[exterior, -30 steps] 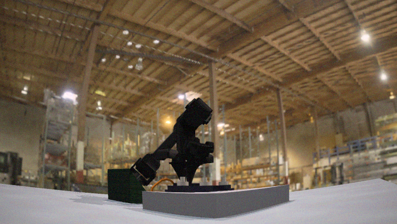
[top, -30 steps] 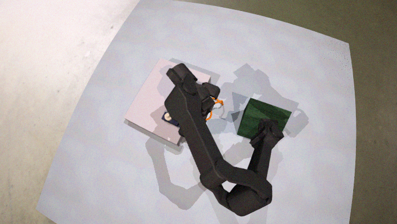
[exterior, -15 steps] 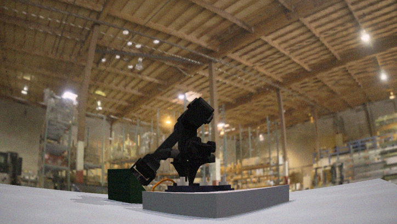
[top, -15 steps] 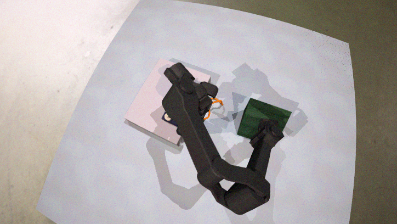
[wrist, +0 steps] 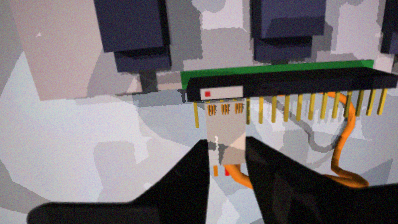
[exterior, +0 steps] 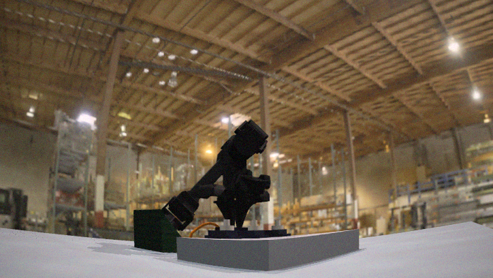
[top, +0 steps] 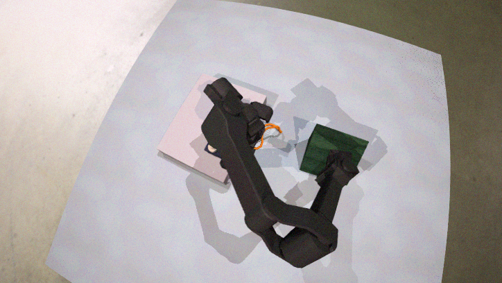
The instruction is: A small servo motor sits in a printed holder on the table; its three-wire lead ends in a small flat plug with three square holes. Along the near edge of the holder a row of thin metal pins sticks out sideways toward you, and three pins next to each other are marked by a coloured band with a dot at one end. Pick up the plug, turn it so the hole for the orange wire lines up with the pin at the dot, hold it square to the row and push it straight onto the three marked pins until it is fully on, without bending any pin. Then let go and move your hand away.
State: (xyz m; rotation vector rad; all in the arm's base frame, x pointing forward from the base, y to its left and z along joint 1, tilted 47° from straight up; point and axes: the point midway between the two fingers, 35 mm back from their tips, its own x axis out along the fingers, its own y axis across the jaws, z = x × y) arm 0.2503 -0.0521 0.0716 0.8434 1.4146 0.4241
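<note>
The red dot is 30 mm ahead of my gripper tip. Round my gripper tip: pale holder (180 mm ahead, 70 mm to the right, 40 mm below).
</note>
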